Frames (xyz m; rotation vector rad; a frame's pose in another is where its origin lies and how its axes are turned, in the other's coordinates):
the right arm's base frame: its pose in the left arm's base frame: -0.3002 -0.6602 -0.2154 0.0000 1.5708 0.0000
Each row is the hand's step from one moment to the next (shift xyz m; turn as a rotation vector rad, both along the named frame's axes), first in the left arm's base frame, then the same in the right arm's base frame.
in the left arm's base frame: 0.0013 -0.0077 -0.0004 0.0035 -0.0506 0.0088
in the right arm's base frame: 0.0004 -0.0077 0.0013 -0.0088 -0.0506 0.0035
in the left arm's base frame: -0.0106 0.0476 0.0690 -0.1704 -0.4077 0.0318
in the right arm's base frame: -0.0690 0.0476 -0.0106 -0.0318 -0.4077 -0.1704
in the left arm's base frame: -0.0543 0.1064 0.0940 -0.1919 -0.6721 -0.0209
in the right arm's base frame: -0.0940 0.1064 -0.0543 0.0209 -0.6721 -0.1919
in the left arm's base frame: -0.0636 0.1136 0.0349 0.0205 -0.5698 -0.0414
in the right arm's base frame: -0.0349 0.1136 -0.0636 0.0414 -0.5698 0.0205
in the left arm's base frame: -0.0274 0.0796 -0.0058 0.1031 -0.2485 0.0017
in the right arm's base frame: 0.0058 0.0796 -0.0274 -0.0017 -0.2485 0.1031
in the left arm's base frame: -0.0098 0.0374 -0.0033 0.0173 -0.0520 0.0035
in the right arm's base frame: 0.0033 0.0374 -0.0098 -0.0035 -0.0520 0.0173
